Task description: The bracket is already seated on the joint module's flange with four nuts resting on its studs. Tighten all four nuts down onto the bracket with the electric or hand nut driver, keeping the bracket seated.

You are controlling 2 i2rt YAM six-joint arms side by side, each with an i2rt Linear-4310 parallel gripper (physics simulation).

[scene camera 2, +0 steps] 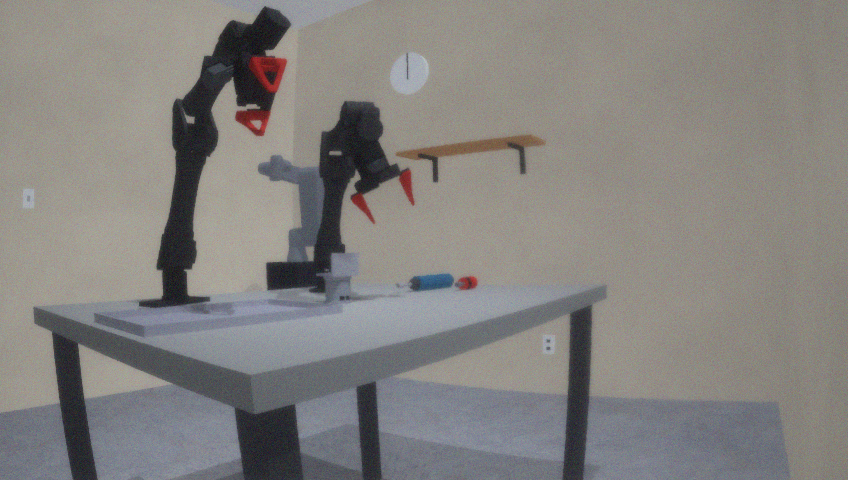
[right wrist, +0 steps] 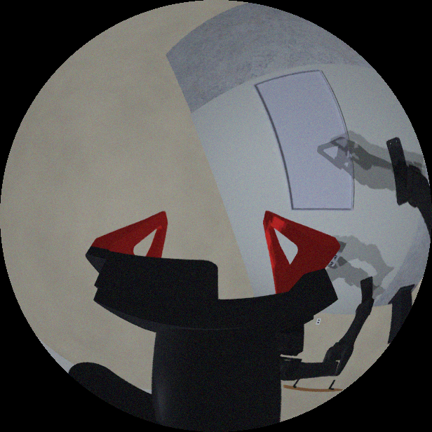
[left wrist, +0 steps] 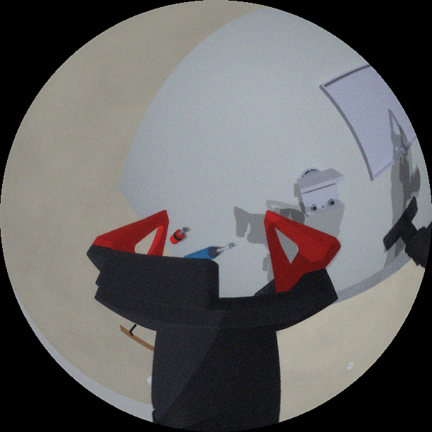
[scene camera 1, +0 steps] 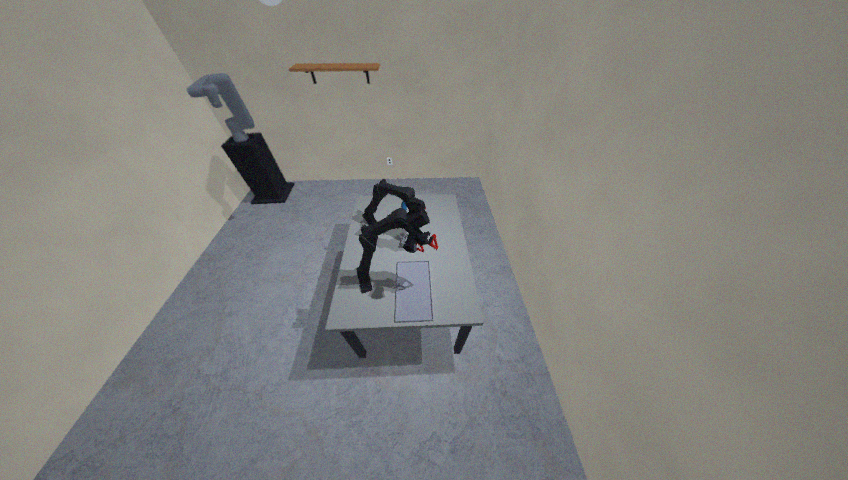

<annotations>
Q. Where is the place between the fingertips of the right gripper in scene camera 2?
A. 266,114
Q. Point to a bracket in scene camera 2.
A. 342,264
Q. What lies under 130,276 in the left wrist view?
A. The left gripper.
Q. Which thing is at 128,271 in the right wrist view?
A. The right gripper.
</annotations>
